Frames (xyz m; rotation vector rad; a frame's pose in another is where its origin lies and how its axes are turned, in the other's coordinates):
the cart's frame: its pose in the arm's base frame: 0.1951 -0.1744 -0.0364 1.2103 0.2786 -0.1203
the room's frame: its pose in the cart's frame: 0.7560 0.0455 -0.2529 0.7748 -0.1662 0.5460
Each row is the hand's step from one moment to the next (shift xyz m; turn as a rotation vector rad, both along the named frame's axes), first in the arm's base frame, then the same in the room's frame.
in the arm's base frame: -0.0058 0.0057 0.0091 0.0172 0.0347 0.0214
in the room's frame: -0.0041 0.0072 -0.0089 0.0174 0.0001 -0.0407
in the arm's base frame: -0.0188 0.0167 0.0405 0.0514 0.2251 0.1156
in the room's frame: -0.0103 0.0338 -0.0320 0.0494 -0.0036 -0.2534
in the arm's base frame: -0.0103 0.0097 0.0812 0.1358 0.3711 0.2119
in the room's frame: 0.0086 0.0699 -0.0429 0.1358 -0.0011 -0.4273
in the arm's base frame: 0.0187 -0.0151 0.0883 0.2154 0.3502 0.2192
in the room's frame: 0.0413 0.0781 -0.0237 0.2167 -0.0080 -0.4124
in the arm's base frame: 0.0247 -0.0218 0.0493 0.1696 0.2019 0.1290
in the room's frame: 0.0384 0.0451 -0.0013 0.1693 -0.0147 -0.2394
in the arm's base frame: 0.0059 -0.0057 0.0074 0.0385 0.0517 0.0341
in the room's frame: 0.0082 0.0072 0.0020 0.0389 -0.0015 -0.0617
